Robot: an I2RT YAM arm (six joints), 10 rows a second.
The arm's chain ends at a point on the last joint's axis. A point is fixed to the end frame.
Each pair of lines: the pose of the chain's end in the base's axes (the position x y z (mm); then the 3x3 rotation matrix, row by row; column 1 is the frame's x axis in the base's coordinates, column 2 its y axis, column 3 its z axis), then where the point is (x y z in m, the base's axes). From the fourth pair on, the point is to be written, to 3 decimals.
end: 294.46 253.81 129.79; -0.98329 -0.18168 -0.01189; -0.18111 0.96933 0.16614; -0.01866 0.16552 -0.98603
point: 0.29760 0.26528 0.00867
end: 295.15 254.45 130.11; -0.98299 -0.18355 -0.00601; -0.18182 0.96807 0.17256; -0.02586 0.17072 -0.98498
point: 0.29902 0.26671 0.00909
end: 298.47 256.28 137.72; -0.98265 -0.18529 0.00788; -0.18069 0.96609 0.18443; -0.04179 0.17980 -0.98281
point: 0.30404 0.27000 0.01692
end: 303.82 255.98 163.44; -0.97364 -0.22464 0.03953; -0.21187 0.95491 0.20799; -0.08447 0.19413 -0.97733
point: 0.314 0.273 0.043
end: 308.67 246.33 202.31; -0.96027 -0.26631 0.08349; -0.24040 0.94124 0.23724; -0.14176 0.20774 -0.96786
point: 0.324 0.267 0.083
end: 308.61 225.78 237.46; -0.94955 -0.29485 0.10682; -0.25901 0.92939 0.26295; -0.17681 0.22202 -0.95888
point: 0.327 0.250 0.120
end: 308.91 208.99 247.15; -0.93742 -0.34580 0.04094; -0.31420 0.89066 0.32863; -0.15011 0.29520 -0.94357
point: 0.320 0.241 0.130
